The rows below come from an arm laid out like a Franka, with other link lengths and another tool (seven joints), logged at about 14 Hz.
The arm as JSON. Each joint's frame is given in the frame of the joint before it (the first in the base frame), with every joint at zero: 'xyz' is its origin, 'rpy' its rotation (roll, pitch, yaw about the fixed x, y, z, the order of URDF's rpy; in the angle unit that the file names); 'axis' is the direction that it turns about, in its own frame. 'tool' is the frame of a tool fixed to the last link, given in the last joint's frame.
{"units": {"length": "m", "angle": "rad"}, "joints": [
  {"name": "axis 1", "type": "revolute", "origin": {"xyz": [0.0, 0.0, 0.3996], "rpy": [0.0, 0.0, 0.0]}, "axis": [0.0, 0.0, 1.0]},
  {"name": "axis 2", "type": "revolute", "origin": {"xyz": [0.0, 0.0, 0.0], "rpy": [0.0, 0.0, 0.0]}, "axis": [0.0, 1.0, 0.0]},
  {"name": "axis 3", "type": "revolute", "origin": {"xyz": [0.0, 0.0, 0.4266], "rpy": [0.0, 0.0, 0.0]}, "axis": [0.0, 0.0, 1.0]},
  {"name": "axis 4", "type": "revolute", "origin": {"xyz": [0.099, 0.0, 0.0], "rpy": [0.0, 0.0, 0.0]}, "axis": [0.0, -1.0, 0.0]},
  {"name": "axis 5", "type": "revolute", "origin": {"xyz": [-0.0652, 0.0, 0.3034], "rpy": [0.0, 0.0, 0.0]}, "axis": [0.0, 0.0, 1.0]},
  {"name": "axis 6", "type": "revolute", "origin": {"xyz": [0.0, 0.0, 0.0], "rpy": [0.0, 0.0, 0.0]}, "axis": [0.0, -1.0, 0.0]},
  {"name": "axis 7", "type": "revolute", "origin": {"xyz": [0.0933, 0.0, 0.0], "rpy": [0.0, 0.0, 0.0]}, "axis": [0.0, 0.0, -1.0]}
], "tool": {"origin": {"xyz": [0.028, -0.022, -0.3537], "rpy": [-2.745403, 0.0, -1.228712]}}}
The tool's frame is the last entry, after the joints.
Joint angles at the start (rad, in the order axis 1, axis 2, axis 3, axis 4, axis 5, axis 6, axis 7):
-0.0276, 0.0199, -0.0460, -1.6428, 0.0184, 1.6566, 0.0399
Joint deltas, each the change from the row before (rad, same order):
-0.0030, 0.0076, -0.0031, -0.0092, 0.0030, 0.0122, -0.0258
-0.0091, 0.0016, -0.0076, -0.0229, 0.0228, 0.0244, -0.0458
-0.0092, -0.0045, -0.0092, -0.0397, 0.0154, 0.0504, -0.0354
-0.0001, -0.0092, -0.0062, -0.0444, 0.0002, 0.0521, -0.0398
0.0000, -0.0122, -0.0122, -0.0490, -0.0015, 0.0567, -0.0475
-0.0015, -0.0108, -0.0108, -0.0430, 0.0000, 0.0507, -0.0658
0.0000, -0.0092, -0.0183, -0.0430, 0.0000, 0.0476, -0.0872
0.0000, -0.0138, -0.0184, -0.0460, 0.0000, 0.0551, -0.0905
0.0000, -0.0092, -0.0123, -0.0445, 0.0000, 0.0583, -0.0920
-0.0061, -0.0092, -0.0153, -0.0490, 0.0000, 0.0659, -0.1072
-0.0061, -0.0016, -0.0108, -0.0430, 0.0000, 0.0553, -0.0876
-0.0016, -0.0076, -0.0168, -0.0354, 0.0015, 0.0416, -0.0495
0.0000, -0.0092, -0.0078, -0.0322, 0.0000, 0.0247, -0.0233
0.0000, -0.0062, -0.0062, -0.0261, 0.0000, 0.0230, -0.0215
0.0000, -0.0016, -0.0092, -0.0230, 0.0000, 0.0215, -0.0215
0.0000, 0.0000, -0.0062, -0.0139, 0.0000, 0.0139, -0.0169
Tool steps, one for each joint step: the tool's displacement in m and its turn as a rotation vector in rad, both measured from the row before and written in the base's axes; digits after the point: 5 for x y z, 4 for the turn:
0.00253, -0.00173, -0.00658, 0.0030, 0.0039, 0.0192
0.00210, -0.00026, -0.00797, 0.0225, -0.0033, 0.0255
0.00431, -0.00477, -0.00858, 0.0131, -0.0184, 0.0121
0.00273, -0.00319, -0.00772, -0.0026, -0.0189, 0.0304
0.00167, -0.00675, -0.00740, -0.0057, -0.0219, 0.0323
0.00169, -0.00573, -0.00615, -0.0061, -0.0214, 0.0505
0.00005, -0.00811, -0.00734, -0.0082, -0.0174, 0.0659
0.00051, -0.00826, -0.00495, -0.0113, -0.0262, 0.0686
0.00218, -0.00512, -0.00610, -0.0145, -0.0257, 0.0758
0.00129, -0.00978, -0.00671, -0.0198, -0.0284, 0.0810
-0.00025, -0.00742, -0.00978, -0.0177, -0.0151, 0.0665
-0.00285, -0.00855, -0.00525, -0.0094, -0.0144, 0.0274
-0.00615, -0.00243, -0.00596, -0.0031, -0.0020, 0.0139
-0.00415, -0.00201, -0.00495, -0.0038, -0.0033, 0.0138
-0.00384, -0.00373, -0.00623, -0.0036, -0.0002, 0.0109
-0.00219, -0.00250, -0.00410, -0.0031, 0.0000, 0.0097

